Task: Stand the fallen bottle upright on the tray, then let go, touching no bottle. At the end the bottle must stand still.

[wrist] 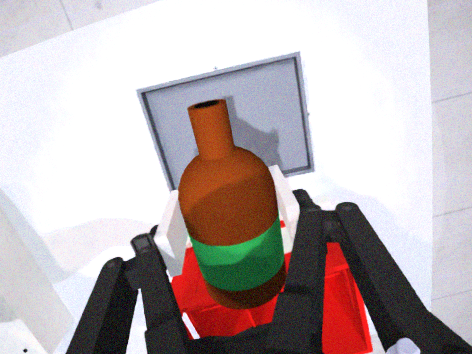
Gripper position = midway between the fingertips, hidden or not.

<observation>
In view: the gripper (228,194) and a brown bottle (226,194).
</observation>
